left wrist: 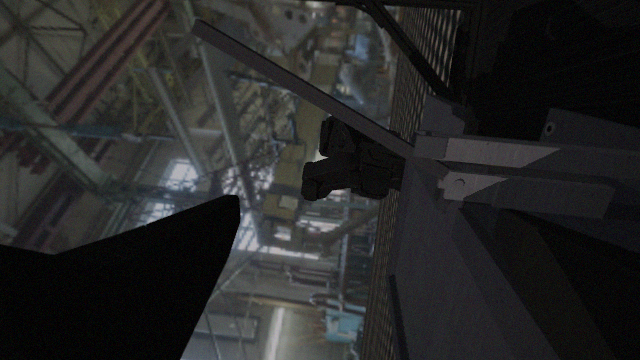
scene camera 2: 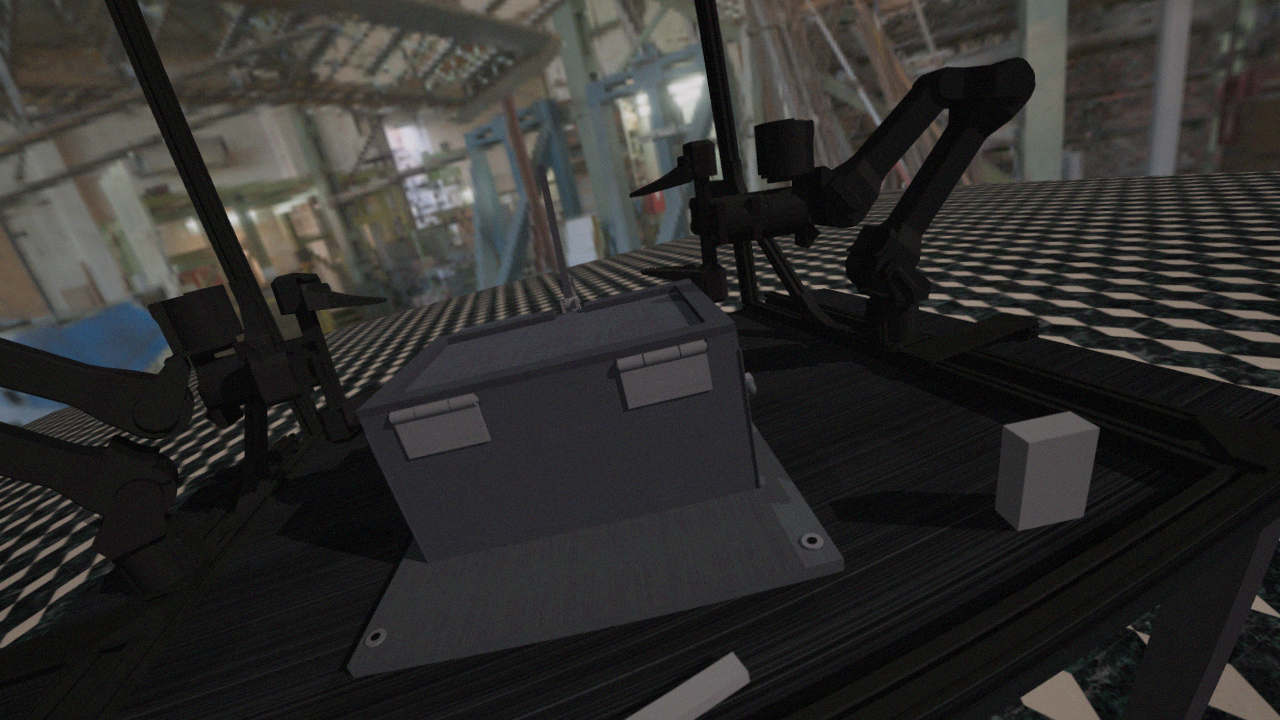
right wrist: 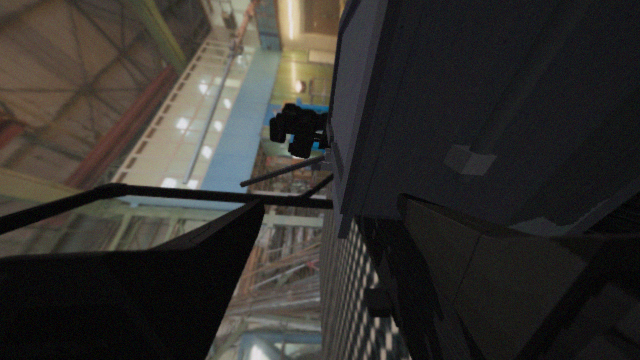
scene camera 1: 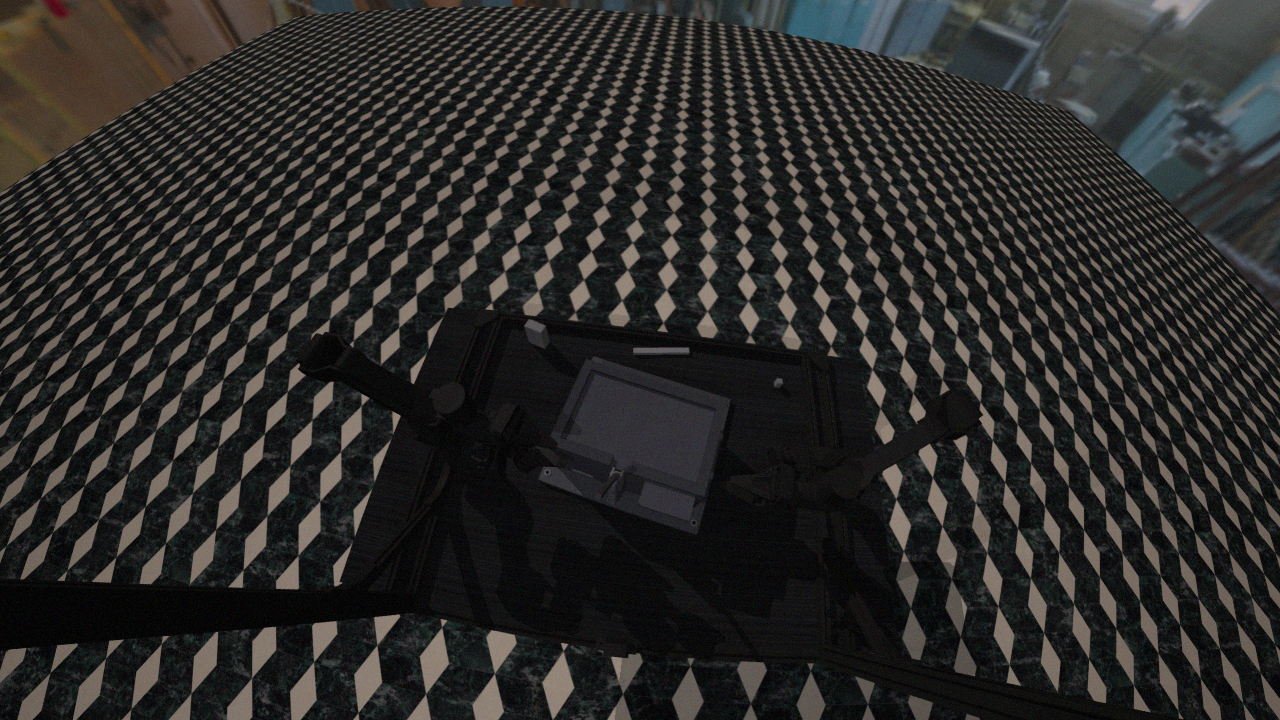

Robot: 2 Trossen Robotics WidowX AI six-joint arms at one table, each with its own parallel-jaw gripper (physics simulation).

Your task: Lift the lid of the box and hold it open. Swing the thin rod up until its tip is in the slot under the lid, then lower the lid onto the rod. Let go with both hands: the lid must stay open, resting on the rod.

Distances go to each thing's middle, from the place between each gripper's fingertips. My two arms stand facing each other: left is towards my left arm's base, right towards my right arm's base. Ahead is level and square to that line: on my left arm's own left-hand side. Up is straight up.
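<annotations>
The lid (scene camera 1: 667,436) is 8 cm ahead of my right hand, 3 cm below it and 17 cm to the left of it. As for the thin rod (scene camera 2: 569,301), I find it 4 cm behind my right hand, 20 cm to the left of it and 6 cm above it.
Measured from my left hand, the rod is 20 mm above, 90 mm to the right and 40 mm behind. The lid sits 80 mm ahead of that same left hand, 130 mm to the right of it and 80 mm below it.
</annotations>
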